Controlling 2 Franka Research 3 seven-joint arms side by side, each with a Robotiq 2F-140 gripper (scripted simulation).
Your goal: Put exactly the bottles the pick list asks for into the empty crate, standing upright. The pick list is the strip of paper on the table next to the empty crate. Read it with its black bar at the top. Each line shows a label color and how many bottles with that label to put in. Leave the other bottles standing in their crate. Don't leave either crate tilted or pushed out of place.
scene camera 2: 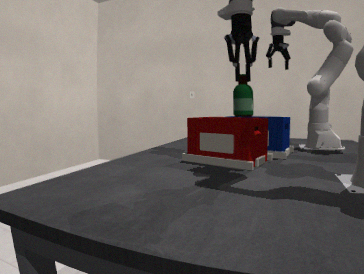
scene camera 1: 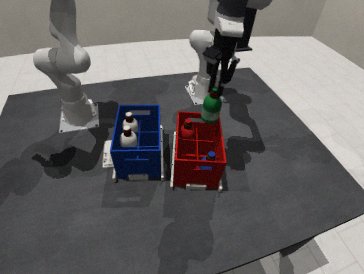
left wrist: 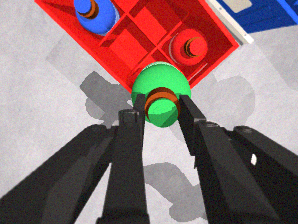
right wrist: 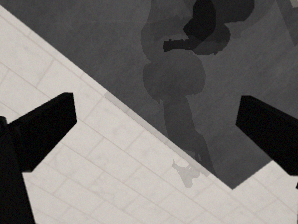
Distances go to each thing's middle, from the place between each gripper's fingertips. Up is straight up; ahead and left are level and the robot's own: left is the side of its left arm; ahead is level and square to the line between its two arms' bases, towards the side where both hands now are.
I see my left gripper 80 mm above the green bottle (left wrist: 161,82). The rest, counted from my left hand: red bottle (left wrist: 188,47) 260 mm below, 80 mm to the right, 40 mm behind; then red crate (scene camera 2: 234,138) 260 mm below, 80 mm to the right, 60 mm ahead; then blue crate (scene camera 1: 147,159) 300 mm to the right, 260 mm below, 60 mm behind.
The blue crate is 15 cm ahead of my right hand, 54 cm to the left of it and 42 cm below it. The rest, counted from my right hand: green bottle: 21 cm ahead, 83 cm to the left, 24 cm below; then red bottle: 17 cm ahead, 75 cm to the left, 41 cm below; then red crate: 27 cm ahead, 76 cm to the left, 42 cm below.
